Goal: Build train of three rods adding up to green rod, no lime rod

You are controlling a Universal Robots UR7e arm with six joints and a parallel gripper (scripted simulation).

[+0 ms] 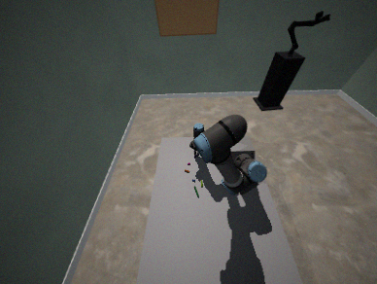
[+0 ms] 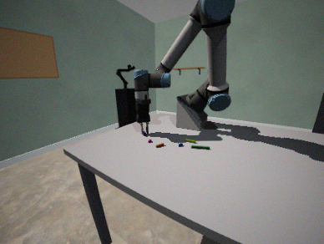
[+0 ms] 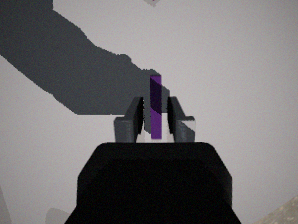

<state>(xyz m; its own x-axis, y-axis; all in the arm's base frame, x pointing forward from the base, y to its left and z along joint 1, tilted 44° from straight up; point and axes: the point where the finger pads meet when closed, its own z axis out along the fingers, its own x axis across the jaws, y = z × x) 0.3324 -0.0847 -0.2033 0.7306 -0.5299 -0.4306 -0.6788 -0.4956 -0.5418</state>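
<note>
The purple rod lies 2 cm below my hand. Round my hand: lime rod 1 cm behind, 26 cm to the left, 2 cm below; magenta rod 8 cm ahead, 8 cm to the left, 2 cm below; orange rod 10 cm ahead, 15 cm to the left, 2 cm below.
</note>
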